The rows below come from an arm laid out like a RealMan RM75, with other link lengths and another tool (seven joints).
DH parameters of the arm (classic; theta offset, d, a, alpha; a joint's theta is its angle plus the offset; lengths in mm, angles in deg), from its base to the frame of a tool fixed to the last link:
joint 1: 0 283.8 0 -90
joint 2: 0 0 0 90
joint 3: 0 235.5 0 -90
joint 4: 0 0 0 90
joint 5: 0 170.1 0 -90
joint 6: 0 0 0 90
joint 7: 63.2 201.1 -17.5 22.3
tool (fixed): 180 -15.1 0 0
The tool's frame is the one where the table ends.
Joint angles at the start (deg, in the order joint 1, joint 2, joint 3, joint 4, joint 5, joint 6, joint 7):
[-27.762 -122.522 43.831 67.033 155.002 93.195 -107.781]
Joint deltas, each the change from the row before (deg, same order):
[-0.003 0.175 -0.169 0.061 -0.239 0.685 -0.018]
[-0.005 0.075 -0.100 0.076 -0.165 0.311 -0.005]
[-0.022 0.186 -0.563 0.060 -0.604 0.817 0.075]
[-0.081 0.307 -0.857 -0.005 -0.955 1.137 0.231]
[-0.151 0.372 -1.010 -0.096 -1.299 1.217 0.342]
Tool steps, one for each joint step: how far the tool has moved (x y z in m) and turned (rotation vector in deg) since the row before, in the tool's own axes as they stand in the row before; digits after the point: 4 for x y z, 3 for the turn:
[-0.0007 -0.0003 -0.0013 0.158 -0.372 -0.268]
[-0.0004 0.0002 -0.0006 -0.013 -0.186 -0.114]
[-0.0013 0.0005 -0.0014 -0.256 -0.635 -0.557]
[-0.0019 0.0012 -0.0018 -0.467 -1.017 -0.702]
[-0.0025 0.0023 -0.0017 -0.756 -1.332 -0.722]

